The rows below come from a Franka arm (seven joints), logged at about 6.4 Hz.
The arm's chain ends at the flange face. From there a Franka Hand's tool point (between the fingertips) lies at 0.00 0.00 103.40 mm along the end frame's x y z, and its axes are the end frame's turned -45 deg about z.
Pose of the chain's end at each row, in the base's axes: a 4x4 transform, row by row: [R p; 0 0 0 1], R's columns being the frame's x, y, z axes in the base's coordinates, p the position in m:
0.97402, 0.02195, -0.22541, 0.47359; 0.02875, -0.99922, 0.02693, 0.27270; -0.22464, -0.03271, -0.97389, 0.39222; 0, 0, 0, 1
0.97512, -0.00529, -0.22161, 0.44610; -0.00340, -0.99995, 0.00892, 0.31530; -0.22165, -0.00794, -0.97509, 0.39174; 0, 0, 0, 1
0.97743, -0.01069, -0.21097, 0.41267; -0.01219, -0.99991, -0.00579, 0.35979; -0.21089, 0.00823, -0.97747, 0.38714; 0, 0, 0, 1
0.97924, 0.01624, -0.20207, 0.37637; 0.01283, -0.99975, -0.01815, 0.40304; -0.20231, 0.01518, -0.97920, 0.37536; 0, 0, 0, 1
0.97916, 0.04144, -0.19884, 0.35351; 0.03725, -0.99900, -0.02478, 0.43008; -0.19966, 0.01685, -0.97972, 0.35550; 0, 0, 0, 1
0.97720, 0.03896, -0.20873, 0.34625; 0.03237, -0.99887, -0.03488, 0.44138; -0.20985, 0.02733, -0.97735, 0.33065; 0, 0, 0, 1
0.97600, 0.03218, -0.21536, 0.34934; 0.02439, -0.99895, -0.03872, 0.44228; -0.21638, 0.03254, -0.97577, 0.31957; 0, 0, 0, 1
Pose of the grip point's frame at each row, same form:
0.67322, 0.70426, -0.22541, 0.45028; 0.72688, -0.68623, 0.02693, 0.27548; -0.13572, -0.18197, -0.97389, 0.29152; 0, 0, 0, 1
0.69325, 0.68577, -0.22161, 0.42319; 0.70467, -0.70948, 0.00892, 0.31622; -0.15112, -0.16234, -0.97509, 0.29092; 0, 0, 0, 1
0.69871, 0.68359, -0.21097, 0.39086; 0.69842, -0.71566, -0.00579, 0.35919; -0.15494, -0.14330, -0.97747, 0.28607; 0, 0, 0, 1
0.68094, 0.70391, -0.20207, 0.35548; 0.71600, -0.69786, -0.01815, 0.40116; -0.15379, -0.13232, -0.97920, 0.27411; 0, 0, 0, 1
0.66307, 0.72167, -0.19884, 0.33295; 0.73274, -0.68006, -0.02478, 0.42752; -0.15310, -0.12927, -0.97972, 0.25420; 0, 0, 0, 1
0.66344, 0.71853, -0.20873, 0.32467; 0.72920, -0.68342, -0.03488, 0.43777; -0.16771, -0.12906, -0.97735, 0.22959; 0, 0, 0, 1
0.66738, 0.71289, -0.21536, 0.32707; 0.72361, -0.68912, -0.03872, 0.43828; -0.17601, -0.12999, -0.97577, 0.21868; 0, 0, 0, 1

